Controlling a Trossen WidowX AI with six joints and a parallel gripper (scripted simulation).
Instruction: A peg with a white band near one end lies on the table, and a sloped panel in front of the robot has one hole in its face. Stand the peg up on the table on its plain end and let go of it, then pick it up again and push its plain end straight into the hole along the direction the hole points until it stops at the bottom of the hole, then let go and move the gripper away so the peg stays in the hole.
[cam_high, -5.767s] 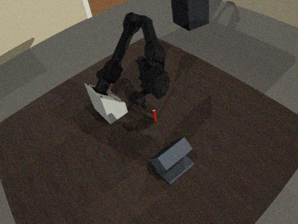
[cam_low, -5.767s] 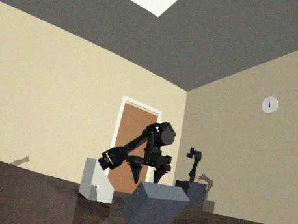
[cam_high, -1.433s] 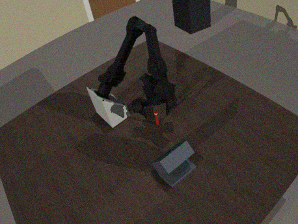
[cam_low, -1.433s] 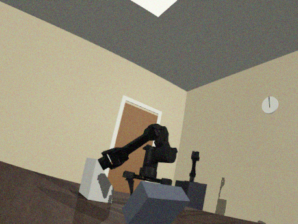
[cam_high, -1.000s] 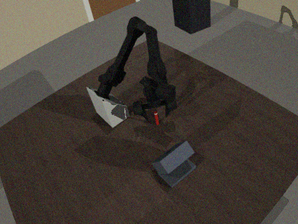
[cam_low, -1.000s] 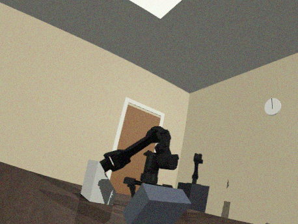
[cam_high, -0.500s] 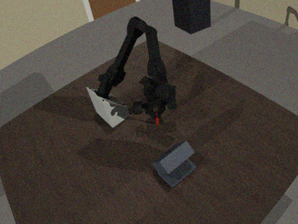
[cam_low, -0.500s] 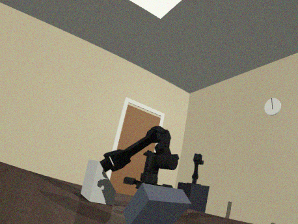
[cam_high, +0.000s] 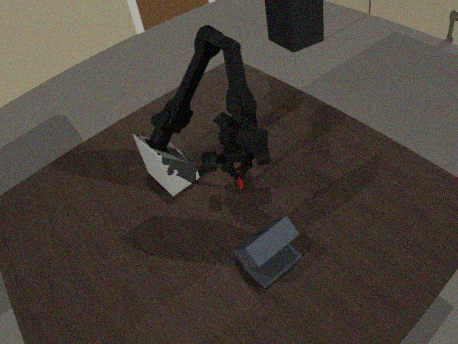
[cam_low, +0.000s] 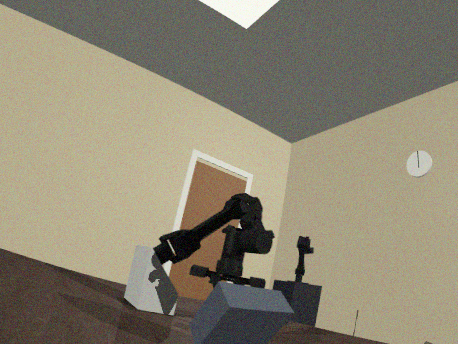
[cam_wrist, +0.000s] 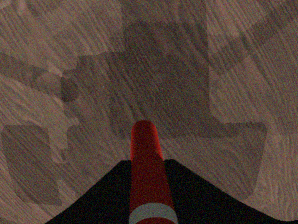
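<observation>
My gripper tip is now 24 cm short of the sloped panel, 7 cm to the left of it and 2 cm below it. The rest, counted from my gripper tip: red peg 2 cm above.
</observation>
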